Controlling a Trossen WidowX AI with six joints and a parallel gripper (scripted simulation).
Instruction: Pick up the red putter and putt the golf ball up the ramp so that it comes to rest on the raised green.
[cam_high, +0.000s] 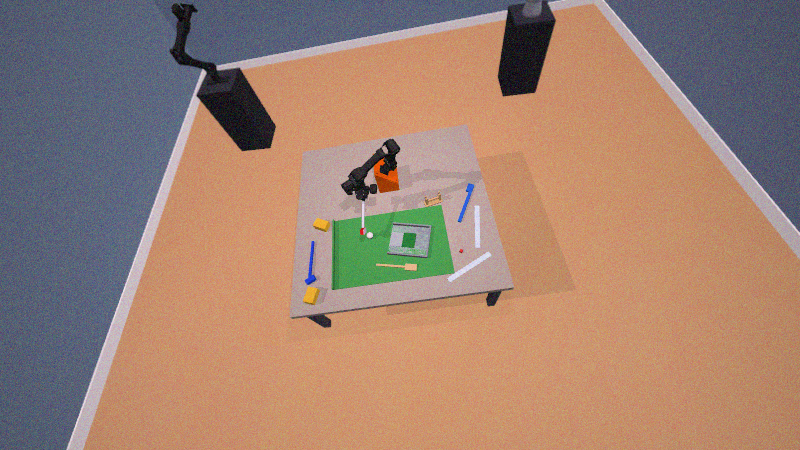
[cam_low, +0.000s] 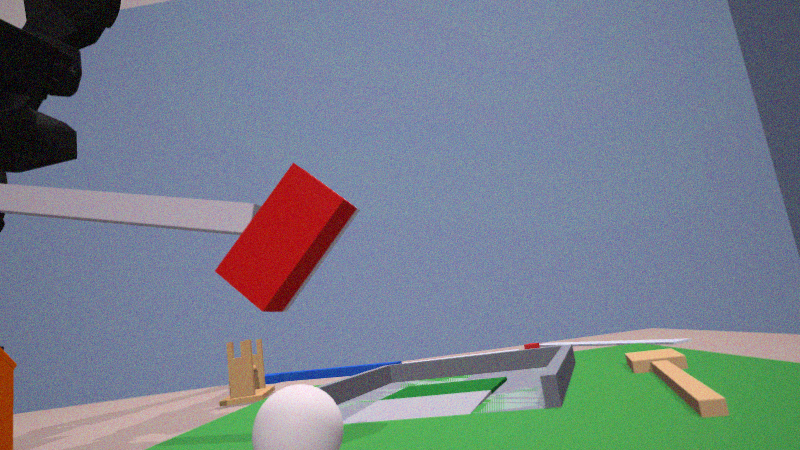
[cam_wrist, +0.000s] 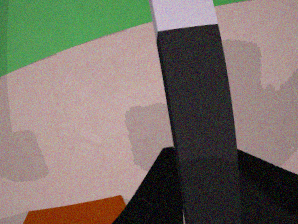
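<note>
The red putter is 120 mm ahead of my gripper tip. From my gripper tip the other things lie so: wooden stand (430 mm to the left, 110 mm below, 20 mm behind); then white golf ball (210 mm ahead, 120 mm below, 10 mm to the left).
</note>
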